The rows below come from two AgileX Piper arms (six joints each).
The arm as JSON. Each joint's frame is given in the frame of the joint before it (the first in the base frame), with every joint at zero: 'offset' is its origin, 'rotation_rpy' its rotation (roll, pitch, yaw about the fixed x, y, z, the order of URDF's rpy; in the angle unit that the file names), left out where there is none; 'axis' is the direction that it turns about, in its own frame. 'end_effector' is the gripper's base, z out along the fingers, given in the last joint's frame.
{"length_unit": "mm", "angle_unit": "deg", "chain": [
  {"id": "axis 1", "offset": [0.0, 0.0, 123.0], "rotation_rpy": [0.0, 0.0, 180.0], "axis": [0.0, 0.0, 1.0]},
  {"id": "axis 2", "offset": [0.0, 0.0, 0.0], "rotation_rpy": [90.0, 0.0, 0.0], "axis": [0.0, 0.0, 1.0]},
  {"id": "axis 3", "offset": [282.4, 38.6, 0.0], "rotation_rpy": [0.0, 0.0, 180.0], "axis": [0.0, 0.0, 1.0]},
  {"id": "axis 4", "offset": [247.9, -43.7, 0.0], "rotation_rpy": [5.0, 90.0, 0.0], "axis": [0.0, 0.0, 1.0]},
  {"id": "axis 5", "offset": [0.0, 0.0, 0.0], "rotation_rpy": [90.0, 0.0, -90.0], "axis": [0.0, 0.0, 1.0]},
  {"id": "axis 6", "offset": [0.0, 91.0, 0.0], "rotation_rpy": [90.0, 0.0, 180.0], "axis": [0.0, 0.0, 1.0]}
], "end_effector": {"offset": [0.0, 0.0, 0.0]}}
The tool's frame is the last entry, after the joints.
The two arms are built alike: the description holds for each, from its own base.
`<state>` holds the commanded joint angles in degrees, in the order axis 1, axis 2, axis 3, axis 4, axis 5, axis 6, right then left.
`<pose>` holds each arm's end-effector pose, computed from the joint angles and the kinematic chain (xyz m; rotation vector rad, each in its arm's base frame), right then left.
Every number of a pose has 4 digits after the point. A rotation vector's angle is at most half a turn.
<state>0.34 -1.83 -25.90 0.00 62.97 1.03 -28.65 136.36 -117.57 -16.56 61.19 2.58</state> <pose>-0.0058 0.0000 0.2608 0.0126 2.0986 0.0144 0.4315 -0.2617 0.1668 0.6333 2.8418 -0.4738</pose>
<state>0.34 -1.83 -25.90 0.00 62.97 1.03 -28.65 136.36 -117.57 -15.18 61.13 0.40</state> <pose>-0.0058 0.0000 0.2608 0.0126 2.0986 0.0144 0.4324 -0.2600 0.1663 0.5924 2.8541 -0.4476</pose>
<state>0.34 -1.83 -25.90 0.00 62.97 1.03 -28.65 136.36 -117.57 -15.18 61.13 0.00</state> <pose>-0.0058 0.0000 0.2608 0.0126 2.0986 0.0144 0.4324 -0.2600 0.1663 0.5826 2.8570 -0.4487</pose>
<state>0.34 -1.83 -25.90 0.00 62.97 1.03 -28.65 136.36 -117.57 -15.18 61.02 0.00</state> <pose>-0.0058 0.0000 0.2608 0.0126 2.0986 0.0144 0.4325 -0.2601 0.1664 0.5819 2.8552 -0.4490</pose>
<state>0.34 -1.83 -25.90 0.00 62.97 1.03 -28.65 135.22 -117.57 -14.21 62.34 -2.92</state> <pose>-0.0058 0.0000 0.2608 0.0126 2.0986 0.0144 0.4304 -0.2577 0.1755 0.5268 2.8748 -0.4363</pose>
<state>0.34 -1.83 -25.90 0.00 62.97 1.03 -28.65 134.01 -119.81 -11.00 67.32 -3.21</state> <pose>-0.0058 0.0000 0.2608 0.0126 2.0986 0.0144 0.4280 -0.2521 0.1939 0.5718 2.8894 -0.3595</pose>
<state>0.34 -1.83 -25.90 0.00 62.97 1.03 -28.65 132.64 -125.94 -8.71 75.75 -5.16</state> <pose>-0.0058 0.0000 0.2608 0.0126 2.0986 0.0144 0.4243 -0.2470 0.2313 0.5718 2.9047 -0.3096</pose>
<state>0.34 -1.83 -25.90 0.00 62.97 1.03 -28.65 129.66 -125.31 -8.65 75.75 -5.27</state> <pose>-0.0058 0.0000 0.2608 0.0126 2.0986 0.0144 0.4182 -0.2436 0.2536 0.5658 2.8645 -0.3229</pose>
